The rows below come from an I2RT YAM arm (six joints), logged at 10 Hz.
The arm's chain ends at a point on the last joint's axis. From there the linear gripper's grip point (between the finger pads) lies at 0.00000 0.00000 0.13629 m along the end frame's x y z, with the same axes.
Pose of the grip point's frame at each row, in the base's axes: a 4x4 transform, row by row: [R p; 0 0 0 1], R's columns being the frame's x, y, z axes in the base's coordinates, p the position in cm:
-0.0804 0.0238 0.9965 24.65; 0.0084 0.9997 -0.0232 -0.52; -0.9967 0.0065 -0.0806 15.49; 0 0 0 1
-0.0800 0.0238 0.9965 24.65; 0.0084 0.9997 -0.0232 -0.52; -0.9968 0.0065 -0.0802 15.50; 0 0 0 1
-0.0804 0.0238 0.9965 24.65; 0.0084 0.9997 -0.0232 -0.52; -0.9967 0.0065 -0.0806 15.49; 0 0 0 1
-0.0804 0.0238 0.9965 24.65; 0.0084 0.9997 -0.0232 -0.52; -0.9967 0.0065 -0.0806 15.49; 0 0 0 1
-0.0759 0.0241 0.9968 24.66; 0.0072 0.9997 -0.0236 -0.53; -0.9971 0.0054 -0.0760 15.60; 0 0 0 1
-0.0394 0.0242 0.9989 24.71; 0.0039 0.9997 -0.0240 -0.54; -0.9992 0.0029 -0.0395 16.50; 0 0 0 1
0.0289 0.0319 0.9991 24.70; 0.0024 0.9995 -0.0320 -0.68; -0.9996 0.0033 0.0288 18.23; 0 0 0 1
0.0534 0.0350 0.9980 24.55; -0.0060 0.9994 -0.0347 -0.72; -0.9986 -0.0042 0.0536 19.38; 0 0 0 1
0.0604 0.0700 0.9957 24.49; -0.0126 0.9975 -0.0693 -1.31; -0.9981 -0.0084 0.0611 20.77; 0 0 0 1
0.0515 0.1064 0.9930 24.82; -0.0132 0.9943 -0.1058 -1.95; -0.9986 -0.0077 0.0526 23.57; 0 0 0 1
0.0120 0.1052 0.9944 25.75; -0.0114 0.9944 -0.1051 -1.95; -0.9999 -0.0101 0.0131 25.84; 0 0 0 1
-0.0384 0.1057 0.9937 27.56; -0.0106 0.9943 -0.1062 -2.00; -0.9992 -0.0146 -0.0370 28.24; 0 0 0 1
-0.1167 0.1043 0.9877 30.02; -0.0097 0.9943 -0.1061 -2.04; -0.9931 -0.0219 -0.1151 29.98; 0 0 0 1
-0.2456 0.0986 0.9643 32.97; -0.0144 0.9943 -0.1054 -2.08; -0.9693 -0.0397 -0.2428 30.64; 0 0 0 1
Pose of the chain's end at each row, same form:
-0.0804 0.0238 0.9965 11.07; 0.0084 0.9997 -0.0232 -0.20; -0.9967 0.0065 -0.0806 16.59; 0 0 0 1
-0.0800 0.0238 0.9965 11.07; 0.0084 0.9997 -0.0232 -0.20; -0.9968 0.0065 -0.0802 16.59; 0 0 0 1
-0.0804 0.0238 0.9965 11.07; 0.0084 0.9997 -0.0232 -0.20; -0.9967 0.0065 -0.0806 16.59; 0 0 0 1
-0.0804 0.0238 0.9965 11.07; 0.0084 0.9997 -0.0232 -0.20; -0.9967 0.0065 -0.0806 16.59; 0 0 0 1
-0.0759 0.0241 0.9968 11.07; 0.0072 0.9997 -0.0236 -0.21; -0.9971 0.0054 -0.0760 16.64; 0 0 0 1
-0.0394 0.0242 0.9989 11.10; 0.0039 0.9997 -0.0240 -0.21; -0.9992 0.0029 -0.0395 17.04; 0 0 0 1
0.0289 0.0319 0.9991 11.08; 0.0024 0.9995 -0.0320 -0.24; -0.9996 0.0033 0.0288 17.84; 0 0 0 1
0.0534 0.0350 0.9980 10.95; -0.0060 0.9994 -0.0347 -0.25; -0.9986 -0.0042 0.0536 18.65; 0 0 0 1
0.0604 0.0700 0.9957 10.92; -0.0126 0.9975 -0.0693 -0.37; -0.9981 -0.0084 0.0611 19.94; 0 0 0 1
0.0515 0.1064 0.9930 11.29; -0.0132 0.9943 -0.1058 -0.51; -0.9986 -0.0077 0.0526 22.85; 0 0 0 1
0.0120 0.1052 0.9944 12.20; -0.0114 0.9944 -0.1051 -0.52; -0.9999 -0.0101 0.0131 25.66; 0 0 0 1
-0.0384 0.1057 0.9937 14.02; -0.0106 0.9943 -0.1062 -0.55; -0.9992 -0.0146 -0.0370 28.74; 0 0 0 1
-0.1167 0.1043 0.9877 16.56; -0.0097 0.9943 -0.1061 -0.59; -0.9931 -0.0219 -0.1151 31.55; 0 0 0 1
-0.2456 0.0986 0.9643 19.83; -0.0144 0.9943 -0.1054 -0.64; -0.9693 -0.0397 -0.2428 33.95; 0 0 0 1

